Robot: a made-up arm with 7 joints.
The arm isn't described. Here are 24 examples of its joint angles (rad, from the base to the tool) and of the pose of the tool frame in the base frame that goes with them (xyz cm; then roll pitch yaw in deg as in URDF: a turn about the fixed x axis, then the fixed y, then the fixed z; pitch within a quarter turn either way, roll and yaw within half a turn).
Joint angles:
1: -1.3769 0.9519 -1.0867 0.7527 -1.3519 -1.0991 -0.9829
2: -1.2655 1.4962 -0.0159 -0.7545 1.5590 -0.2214 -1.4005
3: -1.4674 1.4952 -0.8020 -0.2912 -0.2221 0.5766 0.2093
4: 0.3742 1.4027 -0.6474 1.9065 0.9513 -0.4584 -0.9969
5: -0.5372 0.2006 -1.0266 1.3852 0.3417 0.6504 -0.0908
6: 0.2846 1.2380 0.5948 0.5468 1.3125 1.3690 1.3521
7: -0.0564 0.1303 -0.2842 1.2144 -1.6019 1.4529 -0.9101
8: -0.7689 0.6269 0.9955 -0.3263 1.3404 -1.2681 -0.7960
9: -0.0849 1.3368 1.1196 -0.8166 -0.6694 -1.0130 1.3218
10: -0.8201 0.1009 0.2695 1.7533 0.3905 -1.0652 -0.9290
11: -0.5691 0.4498 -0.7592 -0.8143 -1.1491 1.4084 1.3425
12: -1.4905 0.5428 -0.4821 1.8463 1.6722 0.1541 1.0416
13: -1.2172 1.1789 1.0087 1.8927 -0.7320 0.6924 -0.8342
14: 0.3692 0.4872 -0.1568 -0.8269 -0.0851 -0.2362 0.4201
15: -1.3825 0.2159 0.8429 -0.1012 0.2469 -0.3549 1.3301
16: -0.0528 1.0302 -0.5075 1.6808 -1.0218 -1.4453 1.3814
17: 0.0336 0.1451 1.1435 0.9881 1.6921 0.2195 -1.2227
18: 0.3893 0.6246 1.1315 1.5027 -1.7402 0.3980 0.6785
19: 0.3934 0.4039 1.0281 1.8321 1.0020 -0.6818 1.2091
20: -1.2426 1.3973 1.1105 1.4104 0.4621 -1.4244 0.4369
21: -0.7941 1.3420 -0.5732 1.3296 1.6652 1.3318 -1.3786
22: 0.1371 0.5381 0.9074 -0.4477 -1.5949 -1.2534 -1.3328
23: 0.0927 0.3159 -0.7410 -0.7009 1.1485 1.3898 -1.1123
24: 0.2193 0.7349 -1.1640 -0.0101 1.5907 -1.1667 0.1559
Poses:
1: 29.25 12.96 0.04 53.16 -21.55 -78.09
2: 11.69 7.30 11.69 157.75 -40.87 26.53
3: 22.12 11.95 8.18 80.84 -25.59 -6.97
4: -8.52 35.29 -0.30 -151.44 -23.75 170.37
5: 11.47 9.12 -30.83 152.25 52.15 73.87
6: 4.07 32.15 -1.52 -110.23 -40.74 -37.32
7: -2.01 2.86 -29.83 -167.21 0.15 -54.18
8: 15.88 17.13 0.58 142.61 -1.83 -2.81
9: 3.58 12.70 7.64 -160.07 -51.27 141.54
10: 19.31 3.75 -25.61 -2.97 10.60 -70.25
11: 9.86 -2.08 -12.20 37.34 30.82 -12.04
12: 30.53 15.74 -8.53 149.58 -15.77 -17.00
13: 21.02 26.37 -8.24 -88.16 -12.68 1.63
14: 5.70 7.05 -11.80 5.97 -23.13 0.71
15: 21.96 13.06 6.74 -80.81 9.18 116.67
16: 1.33 30.87 -13.46 1.33 -62.37 107.54
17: -5.54 18.24 -29.23 -138.38 44.14 -151.44
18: -15.67 24.46 -21.25 29.93 62.68 -169.75
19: -18.40 14.39 -24.56 94.79 8.11 92.96
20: 12.16 30.68 7.47 -90.37 -64.19 159.00
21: 14.58 31.10 -0.63 114.84 -15.87 141.66
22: 2.09 22.87 -5.75 117.89 -53.76 -99.38
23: 6.93 3.32 -16.52 14.05 71.82 -39.19
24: -8.86 5.71 -22.21 42.61 2.62 -138.04
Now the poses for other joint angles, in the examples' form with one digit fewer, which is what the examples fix.
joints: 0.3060 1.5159 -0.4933 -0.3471 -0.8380 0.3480 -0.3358
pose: 6.0 18.9 -14.8 -37.1 69.9 -79.9
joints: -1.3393 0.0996 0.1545 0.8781 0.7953 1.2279 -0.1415
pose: 31.2 3.2 -8.1 59.5 41.0 43.8
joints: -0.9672 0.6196 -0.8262 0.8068 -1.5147 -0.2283 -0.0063
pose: 28.1 9.3 -15.8 -25.0 11.2 -7.1
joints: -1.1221 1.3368 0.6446 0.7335 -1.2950 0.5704 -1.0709
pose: 17.0 29.2 9.8 4.5 -51.7 -49.5
